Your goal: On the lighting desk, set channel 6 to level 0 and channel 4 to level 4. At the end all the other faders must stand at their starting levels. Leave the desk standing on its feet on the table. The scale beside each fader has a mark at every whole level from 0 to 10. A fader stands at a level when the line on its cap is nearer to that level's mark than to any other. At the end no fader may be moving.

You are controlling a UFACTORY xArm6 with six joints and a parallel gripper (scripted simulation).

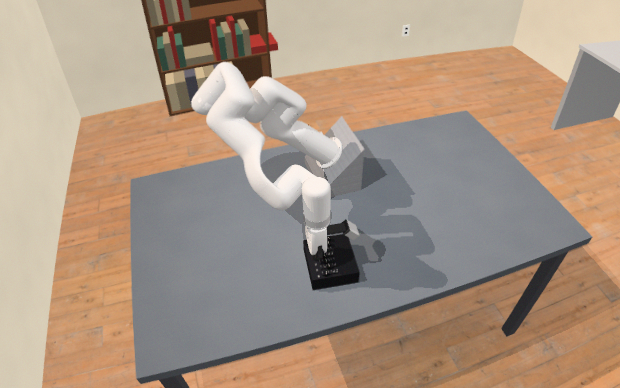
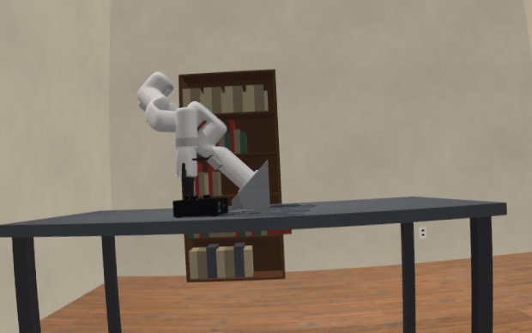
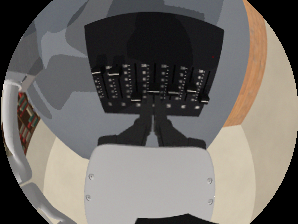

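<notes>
The fader lies 2 cm to the left of my hand and 1 cm below it.
</notes>
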